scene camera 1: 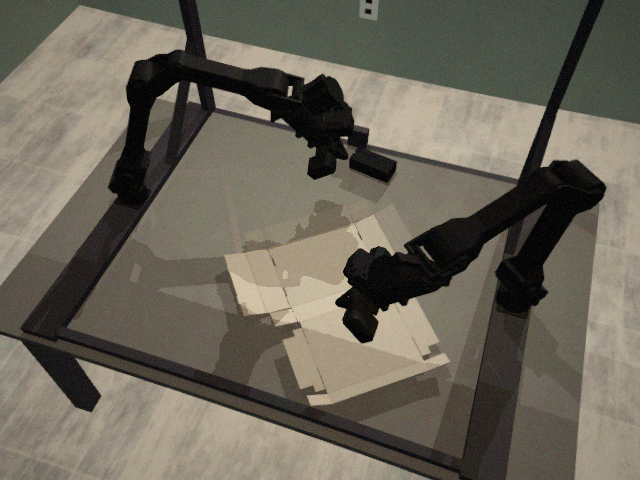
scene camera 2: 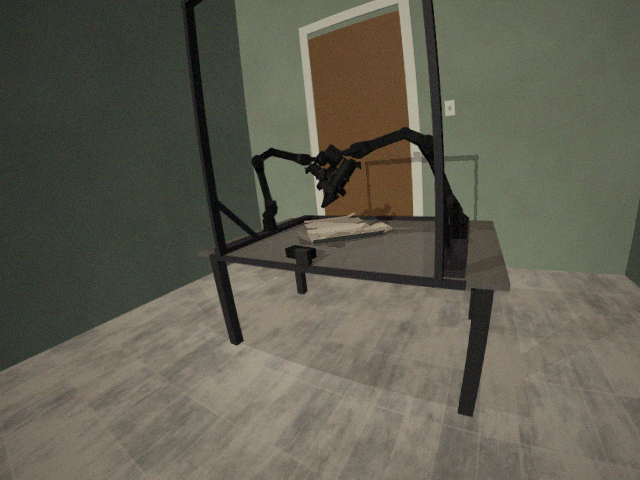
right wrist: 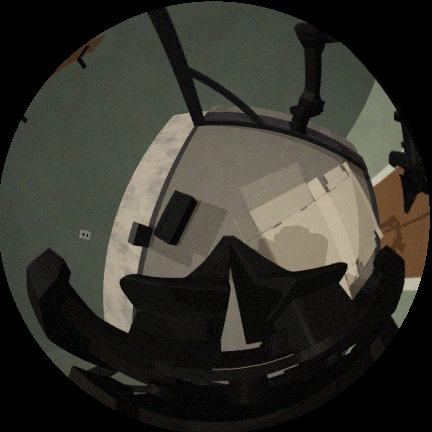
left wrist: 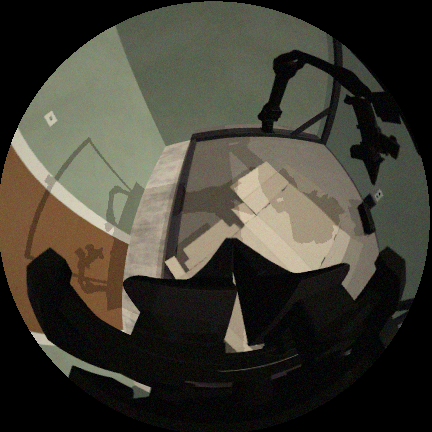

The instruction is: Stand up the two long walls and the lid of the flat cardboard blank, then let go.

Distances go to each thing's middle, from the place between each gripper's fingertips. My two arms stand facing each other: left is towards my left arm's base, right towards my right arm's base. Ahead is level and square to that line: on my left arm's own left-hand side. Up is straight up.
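From my right hand, the black block [scene camera 1: 367, 162] is 14 cm below, 13 cm behind and 3 cm to the left.
My left hand is 170 mm above the block, 70 mm to the left of it and 520 mm past it.
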